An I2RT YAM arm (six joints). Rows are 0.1 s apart.
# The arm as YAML. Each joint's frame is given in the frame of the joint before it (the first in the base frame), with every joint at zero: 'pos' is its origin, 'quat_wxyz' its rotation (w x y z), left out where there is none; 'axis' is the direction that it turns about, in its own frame. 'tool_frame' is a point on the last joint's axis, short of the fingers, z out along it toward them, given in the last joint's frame.
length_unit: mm
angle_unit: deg
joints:
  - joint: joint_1
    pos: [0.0, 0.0, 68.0]
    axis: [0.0, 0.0, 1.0]
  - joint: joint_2
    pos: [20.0, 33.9, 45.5]
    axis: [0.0, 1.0, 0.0]
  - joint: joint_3
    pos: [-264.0, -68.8, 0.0]
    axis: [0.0, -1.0, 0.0]
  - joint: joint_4
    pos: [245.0, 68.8, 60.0]
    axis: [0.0, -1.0, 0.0]
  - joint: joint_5
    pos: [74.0, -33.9, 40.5]
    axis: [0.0, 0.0, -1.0]
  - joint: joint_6
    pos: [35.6, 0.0, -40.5]
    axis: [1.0, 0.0, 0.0]
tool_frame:
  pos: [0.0, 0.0, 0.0]
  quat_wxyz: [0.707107, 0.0, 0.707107, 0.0]
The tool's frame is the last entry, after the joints.
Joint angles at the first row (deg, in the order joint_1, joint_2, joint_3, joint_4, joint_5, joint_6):
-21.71 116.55 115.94 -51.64 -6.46 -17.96
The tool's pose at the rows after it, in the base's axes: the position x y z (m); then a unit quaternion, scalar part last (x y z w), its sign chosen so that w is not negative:
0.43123 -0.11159 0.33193 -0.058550 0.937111 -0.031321 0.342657
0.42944 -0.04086 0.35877 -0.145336 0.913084 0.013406 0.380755
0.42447 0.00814 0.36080 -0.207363 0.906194 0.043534 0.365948
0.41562 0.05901 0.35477 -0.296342 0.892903 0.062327 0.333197
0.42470 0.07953 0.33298 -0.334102 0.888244 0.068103 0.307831
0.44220 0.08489 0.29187 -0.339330 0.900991 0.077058 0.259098
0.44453 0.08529 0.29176 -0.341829 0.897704 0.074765 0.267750
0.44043 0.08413 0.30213 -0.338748 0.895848 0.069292 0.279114
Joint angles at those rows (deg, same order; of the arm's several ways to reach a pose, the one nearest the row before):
-15.20 115.09 115.94 -51.40 -8.71 -19.22
-6.44 111.52 115.94 -50.98 -12.23 -19.64
-0.01 110.82 116.00 -53.65 -13.34 -20.71
6.92 111.02 115.98 -57.45 -13.85 -25.08
9.47 114.10 116.00 -57.51 -13.87 -27.44
9.78 119.55 115.87 -57.91 -13.87 -27.97
9.78 119.68 115.83 -56.71 -13.87 -28.25
9.76 118.30 115.83 -56.62 -13.41 -27.94

